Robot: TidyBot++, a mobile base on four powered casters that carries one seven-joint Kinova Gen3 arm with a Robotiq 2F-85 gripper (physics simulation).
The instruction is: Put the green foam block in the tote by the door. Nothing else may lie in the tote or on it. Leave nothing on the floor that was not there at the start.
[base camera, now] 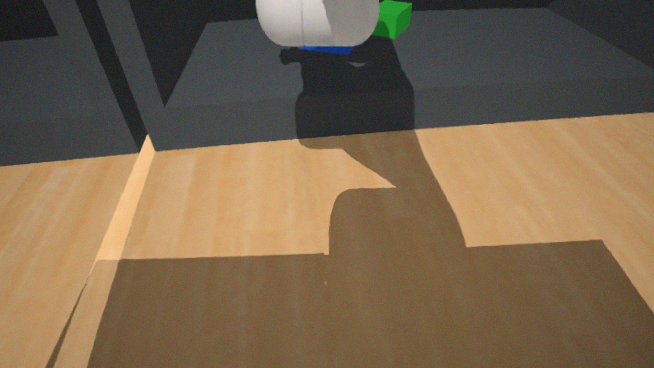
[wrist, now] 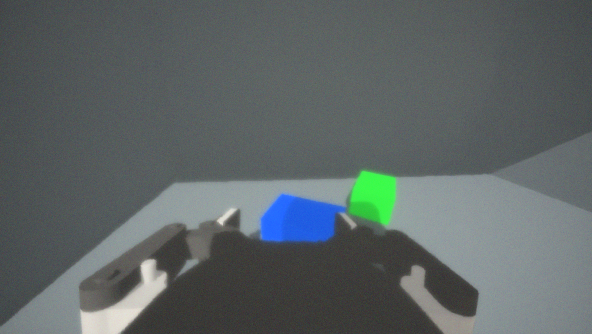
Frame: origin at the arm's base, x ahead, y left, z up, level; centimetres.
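Where they show: gripper, fingertip midpoint: (wrist: pixel 287 221).
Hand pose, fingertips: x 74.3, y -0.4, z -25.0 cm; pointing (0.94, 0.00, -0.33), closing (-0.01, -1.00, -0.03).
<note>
Things, the pixels of their top centre, and the offset from my fingertips. Level surfaces: height alone.
- green foam block, middle of its top: (wrist: pixel 375 182) (base camera: pixel 390 7) dx +13.2, dy -15.0, dz -2.5 cm
- dark grey shelf floor, its level: dz -7.0 cm
- blue block, middle of its top: (wrist: pixel 305 212) (base camera: pixel 329 22) dx +4.8, dy -2.2, dz -2.5 cm
The green foam block (base camera: pixel 395 20) (wrist: pixel 373 196) rests on a dark grey shelf floor (base camera: pixel 490 55) (wrist: pixel 515 240), behind and to the right of a blue block. In the base camera view the white arm partly covers it. The blue block (base camera: pixel 330 50) (wrist: pixel 302 220) lies on the same surface, ahead of the gripper; its lower part is hidden by the gripper in the wrist view. My gripper (wrist: pixel 287 221) is open with nothing held. Its right fingertip overlaps the blue block's right end in the wrist view; I cannot tell if they touch. The tote does not show in either view.
A dark grey upright panel (base camera: pixel 112 50) stands left of the shelf bay, with another bay beyond it. A grey back wall (wrist: pixel 300 90) rises behind the blocks and a side wall (wrist: pixel 565 170) is at the right. The wooden floor (base camera: pixel 225 210) lies before the shelf front.
</note>
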